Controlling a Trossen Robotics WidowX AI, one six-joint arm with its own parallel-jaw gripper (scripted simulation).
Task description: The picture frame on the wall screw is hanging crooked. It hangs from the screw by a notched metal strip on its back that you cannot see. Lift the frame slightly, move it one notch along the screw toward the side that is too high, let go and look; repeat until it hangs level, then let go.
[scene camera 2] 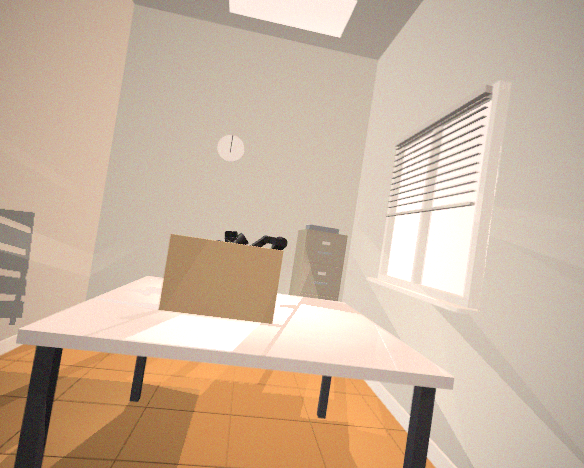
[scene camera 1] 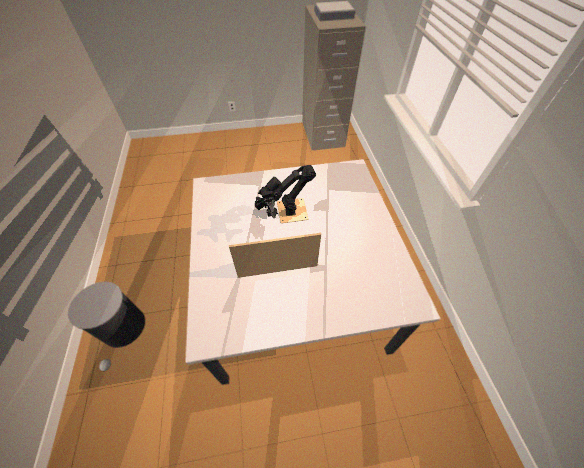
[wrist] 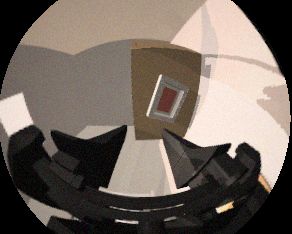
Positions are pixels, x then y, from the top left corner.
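Picture frame: in the wrist view point(167, 99). Scene camera 2 misses the picture frame, hidden by a wall board. Scene camera 1 does not show the picture frame, hidden by a wall board.
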